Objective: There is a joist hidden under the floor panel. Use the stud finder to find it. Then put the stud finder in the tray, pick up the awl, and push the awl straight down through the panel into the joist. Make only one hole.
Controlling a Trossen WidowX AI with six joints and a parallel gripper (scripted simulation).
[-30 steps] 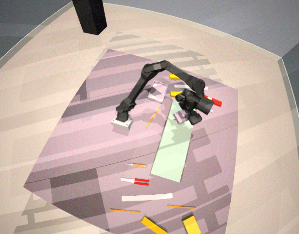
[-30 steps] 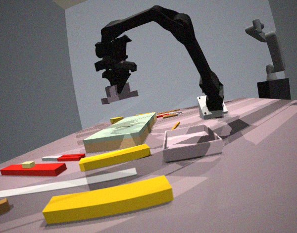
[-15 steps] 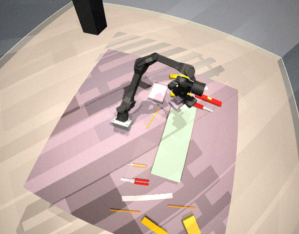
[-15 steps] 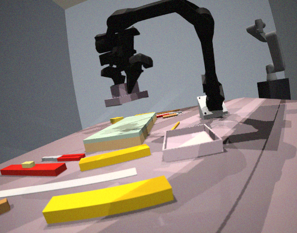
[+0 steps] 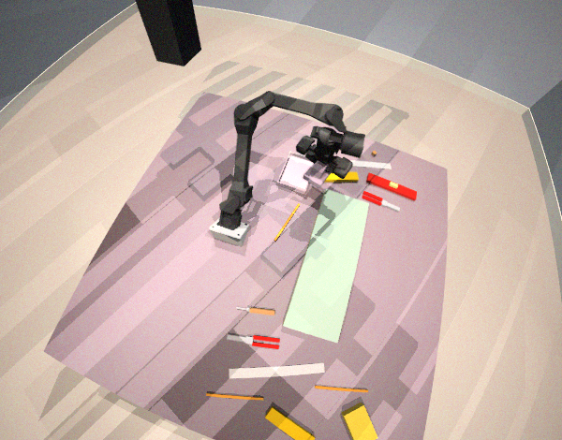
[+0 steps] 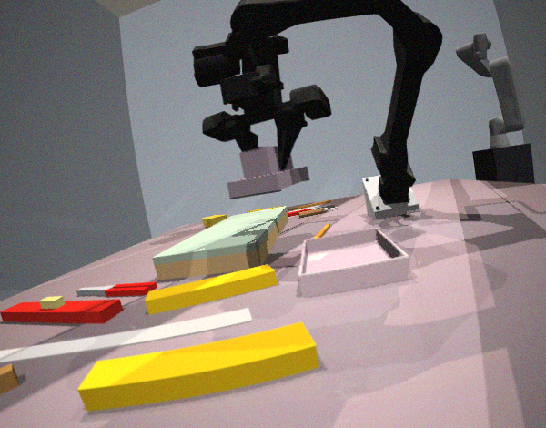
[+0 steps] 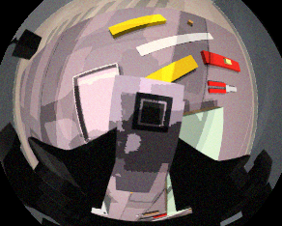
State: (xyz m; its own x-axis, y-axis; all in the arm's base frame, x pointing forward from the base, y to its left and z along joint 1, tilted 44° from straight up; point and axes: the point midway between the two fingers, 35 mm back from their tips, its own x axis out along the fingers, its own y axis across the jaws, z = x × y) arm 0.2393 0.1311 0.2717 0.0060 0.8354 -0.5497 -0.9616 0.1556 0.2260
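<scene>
The tray lies 9 cm behind my gripper tip, 3 cm to the left of it and 12 cm below it. From my gripper tip the other things lie so: red level: 32 cm ahead, 14 cm to the left, 12 cm below; then stud finder: 1 cm to the left, 2 cm above; then awl: 5 cm behind, 52 cm to the right, 13 cm below.
</scene>
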